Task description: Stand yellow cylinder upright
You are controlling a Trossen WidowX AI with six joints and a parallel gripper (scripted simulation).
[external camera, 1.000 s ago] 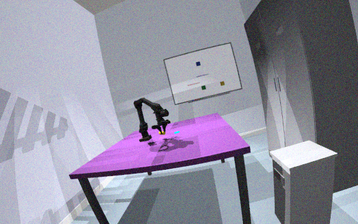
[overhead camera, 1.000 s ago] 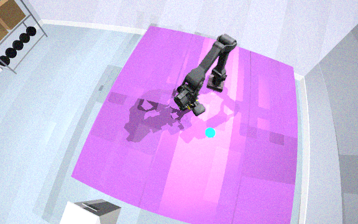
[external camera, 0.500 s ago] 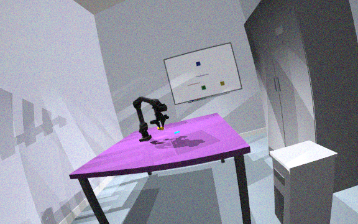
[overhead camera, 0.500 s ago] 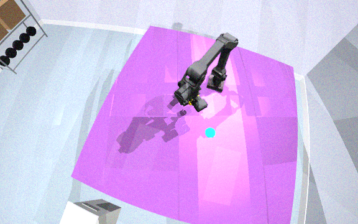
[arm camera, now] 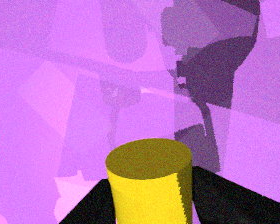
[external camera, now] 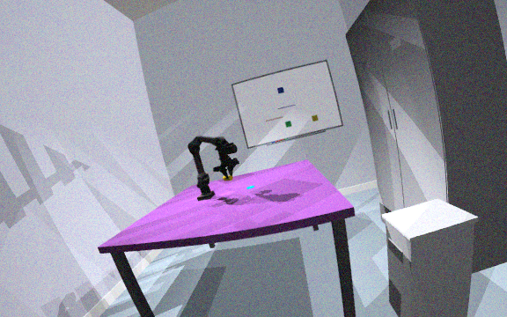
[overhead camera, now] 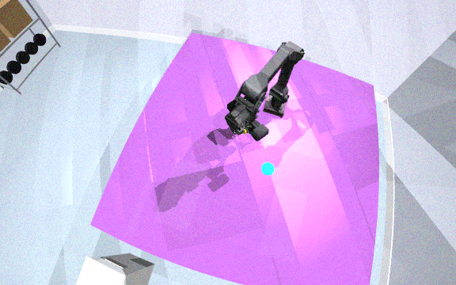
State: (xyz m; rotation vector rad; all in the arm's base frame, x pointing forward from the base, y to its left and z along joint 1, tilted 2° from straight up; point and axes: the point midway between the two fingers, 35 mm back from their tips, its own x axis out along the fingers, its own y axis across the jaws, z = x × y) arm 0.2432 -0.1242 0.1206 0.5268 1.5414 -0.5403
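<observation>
The cyan circle is 10 cm ahead of my gripper tip, 14 cm to the left of it and 13 cm below it. From my gripper tip the other things lie so: yellow tall cylinder (2 cm behind, 1 cm to the left).
</observation>
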